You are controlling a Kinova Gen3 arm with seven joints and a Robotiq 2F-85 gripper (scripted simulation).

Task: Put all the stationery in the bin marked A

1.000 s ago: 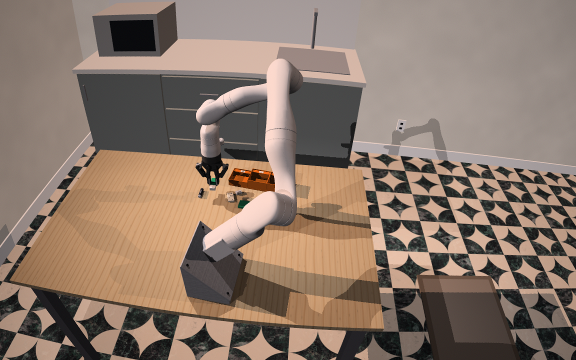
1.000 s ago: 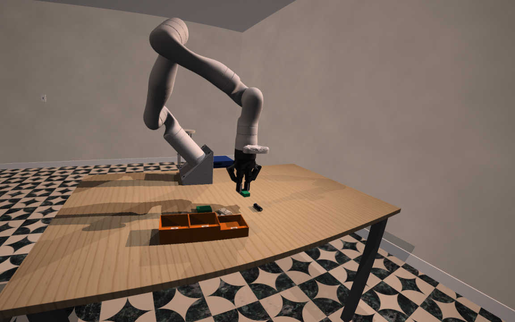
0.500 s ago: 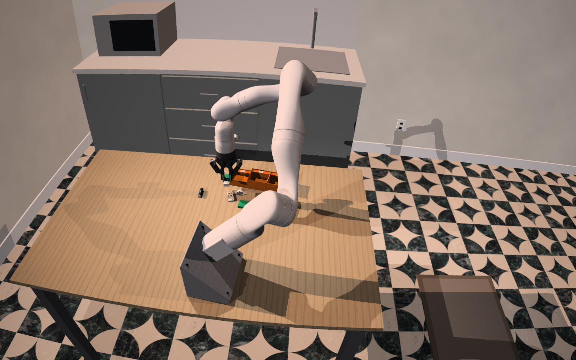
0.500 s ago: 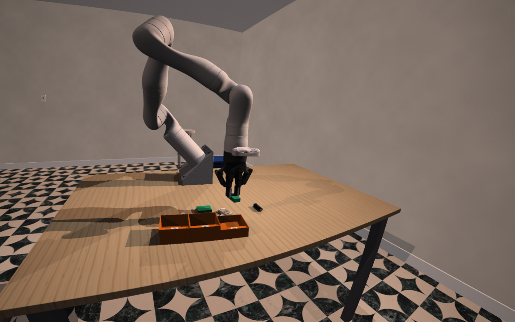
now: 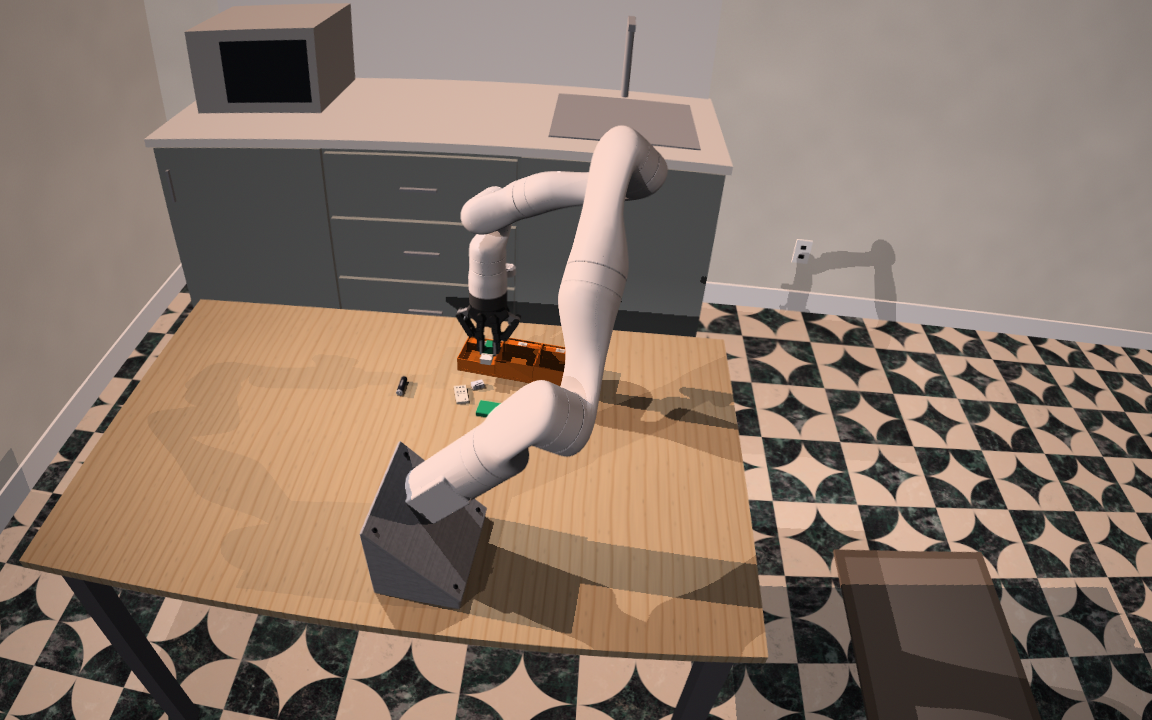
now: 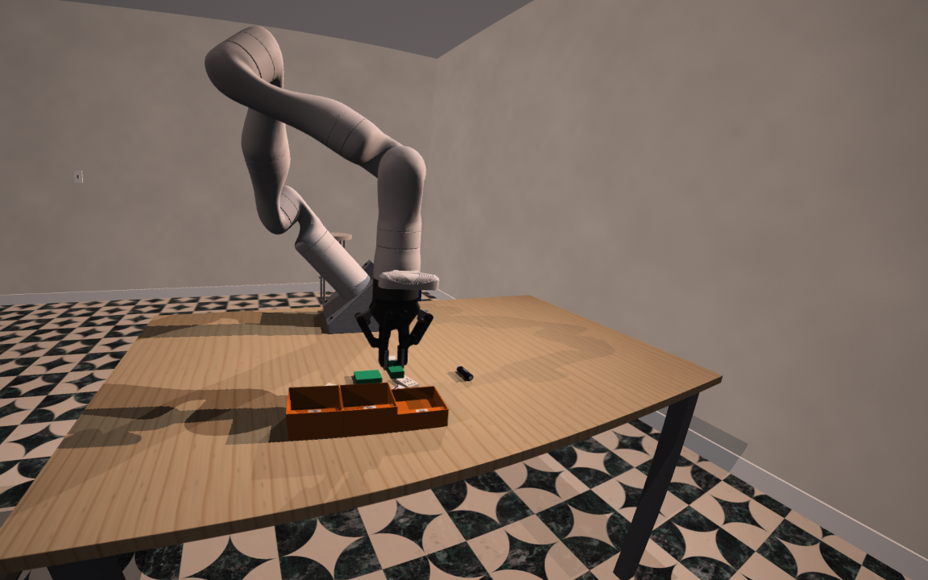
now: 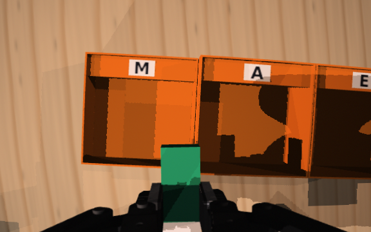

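Right now my hand is 50 mm short of the orange three-compartment bin, 50 mm to the left of it and 70 mm above it. Also, from my hand: white pencil sharpener: 30 mm behind, 20 mm to the left, 80 mm below; green-and-white eraser: 10 mm behind, 20 mm below; green block: 100 mm behind, 30 mm to the right, 80 mm below.
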